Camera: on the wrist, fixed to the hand. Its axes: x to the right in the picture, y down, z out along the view.
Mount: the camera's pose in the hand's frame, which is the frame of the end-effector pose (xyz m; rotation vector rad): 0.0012 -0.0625 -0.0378 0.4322 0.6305 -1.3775
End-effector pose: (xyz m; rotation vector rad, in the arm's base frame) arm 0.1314 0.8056 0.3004 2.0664 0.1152 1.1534
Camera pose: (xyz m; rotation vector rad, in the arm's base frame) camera 0.1200 0.8721 0.2724 1.2473 1.8605 0.7810
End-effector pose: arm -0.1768 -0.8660 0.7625 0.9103 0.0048 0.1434
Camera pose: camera -0.1704 -0.8739 0.6902 1.0782 1.2608 -0.8900
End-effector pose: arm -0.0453 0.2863 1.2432 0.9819 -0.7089 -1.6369
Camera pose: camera -0.0421 0.3032 1.1722 -2.3437 -0.1864 1.9315
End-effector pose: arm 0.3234 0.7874 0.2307 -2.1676 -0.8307 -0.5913
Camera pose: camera 0.2740 0.7919 0.2843 -0.6626 -1.7736 -1.4476
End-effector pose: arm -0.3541 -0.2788 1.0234 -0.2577 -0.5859 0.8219
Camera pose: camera -0.2932 -0.3190 1.0202 0.2918 0.0986 -0.4888
